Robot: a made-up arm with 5 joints. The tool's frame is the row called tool. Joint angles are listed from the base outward. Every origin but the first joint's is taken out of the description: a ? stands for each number. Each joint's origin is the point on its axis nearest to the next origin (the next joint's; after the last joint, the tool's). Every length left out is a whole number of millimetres.
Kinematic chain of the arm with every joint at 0, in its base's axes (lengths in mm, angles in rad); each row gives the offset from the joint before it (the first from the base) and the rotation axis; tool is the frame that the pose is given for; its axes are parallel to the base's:
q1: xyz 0 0 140 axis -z
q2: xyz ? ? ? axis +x
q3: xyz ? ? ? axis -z
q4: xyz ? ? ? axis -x
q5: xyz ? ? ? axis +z
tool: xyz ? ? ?
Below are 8 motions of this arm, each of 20 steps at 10 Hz.
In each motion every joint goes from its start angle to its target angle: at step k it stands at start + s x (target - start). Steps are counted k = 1, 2, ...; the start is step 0. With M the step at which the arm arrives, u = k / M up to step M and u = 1 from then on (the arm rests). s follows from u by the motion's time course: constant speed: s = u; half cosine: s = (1 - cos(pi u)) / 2; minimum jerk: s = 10 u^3 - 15 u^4 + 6 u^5.
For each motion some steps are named. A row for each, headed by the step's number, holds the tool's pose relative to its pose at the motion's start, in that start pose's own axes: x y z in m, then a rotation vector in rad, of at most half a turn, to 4 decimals.
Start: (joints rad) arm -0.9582 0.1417 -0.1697 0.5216 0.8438
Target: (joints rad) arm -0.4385 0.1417 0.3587 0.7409 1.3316
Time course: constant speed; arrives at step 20
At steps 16, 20:
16: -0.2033 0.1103 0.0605 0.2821 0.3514 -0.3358
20: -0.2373 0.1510 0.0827 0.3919 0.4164 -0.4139

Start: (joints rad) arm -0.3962 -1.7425 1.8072 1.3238 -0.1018
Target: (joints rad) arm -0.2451 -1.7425 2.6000 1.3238 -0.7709
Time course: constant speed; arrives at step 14
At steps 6, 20:
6: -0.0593 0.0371 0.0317 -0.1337 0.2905 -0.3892
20: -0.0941 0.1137 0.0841 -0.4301 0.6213 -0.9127

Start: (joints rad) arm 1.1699 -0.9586 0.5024 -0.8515 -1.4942
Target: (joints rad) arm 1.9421 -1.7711 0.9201 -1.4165 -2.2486
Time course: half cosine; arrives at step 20
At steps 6, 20:
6: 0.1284 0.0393 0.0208 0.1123 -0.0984 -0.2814
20: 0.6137 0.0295 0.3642 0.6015 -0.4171 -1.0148

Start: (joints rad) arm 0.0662 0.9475 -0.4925 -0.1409 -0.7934
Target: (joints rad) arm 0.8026 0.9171 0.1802 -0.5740 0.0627
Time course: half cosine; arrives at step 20
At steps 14, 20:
14: 0.2786 0.1384 0.0565 0.4674 -0.5479 -0.0362
20: 0.3790 0.1520 0.1306 0.5555 -0.7752 -0.0234

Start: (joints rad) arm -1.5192 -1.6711 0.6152 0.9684 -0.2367
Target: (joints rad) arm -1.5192 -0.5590 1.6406 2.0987 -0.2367
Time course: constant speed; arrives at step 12
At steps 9, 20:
9: 0.2160 -0.1188 0.2757 -0.4995 0.7381 0.5755
20: 0.3924 -0.0327 0.2518 -0.6596 0.8182 1.0090

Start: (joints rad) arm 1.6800 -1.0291 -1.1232 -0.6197 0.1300
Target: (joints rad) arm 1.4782 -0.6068 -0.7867 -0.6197 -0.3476
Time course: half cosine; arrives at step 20
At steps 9, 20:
9: 0.1552 0.0116 0.0020 0.0224 -0.2076 -0.1653
20: 0.3596 0.0840 0.0341 0.1724 -0.4477 -0.3752

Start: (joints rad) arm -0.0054 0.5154 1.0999 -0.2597 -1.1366
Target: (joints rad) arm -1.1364 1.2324 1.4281 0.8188 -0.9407
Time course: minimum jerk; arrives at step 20
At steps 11, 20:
11: 0.0824 -0.3303 0.3045 -0.8962 -0.5282 0.4643
20: 0.0717 -0.2799 0.5470 -1.5194 -1.0143 0.8780

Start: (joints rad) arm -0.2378 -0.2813 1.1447 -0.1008 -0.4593
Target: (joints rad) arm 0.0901 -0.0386 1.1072 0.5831 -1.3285
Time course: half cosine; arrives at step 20
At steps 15, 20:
15: -0.0313 -0.1147 0.2164 -0.5675 -0.2328 -0.9221
20: -0.0294 -0.1196 0.2520 -0.6570 -0.3055 -1.0580

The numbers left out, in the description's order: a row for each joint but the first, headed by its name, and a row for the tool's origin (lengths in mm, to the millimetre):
q2: 230 -100 0
q3: 0 -60 -200
q4: -10 320 0
q5: 0 -300 -360
tool: -60 -90 0

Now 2 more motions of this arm.
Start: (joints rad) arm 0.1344 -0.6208 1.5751 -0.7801 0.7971
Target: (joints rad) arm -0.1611 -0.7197 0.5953 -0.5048 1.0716
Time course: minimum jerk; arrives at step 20
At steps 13, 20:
13: -0.0656 0.1262 0.0722 0.3275 0.3749 1.0068
20: -0.0615 0.1416 0.0955 0.4062 0.4492 1.3427

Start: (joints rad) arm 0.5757 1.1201 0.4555 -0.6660 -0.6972
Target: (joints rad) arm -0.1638 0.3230 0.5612 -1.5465 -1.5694
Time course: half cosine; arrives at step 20
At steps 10, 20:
10: 0.0171 -0.1831 -0.0552 -0.1749 0.0747 -0.3874
20: 0.0239 -0.3438 -0.0349 -0.4202 0.1528 -0.7126

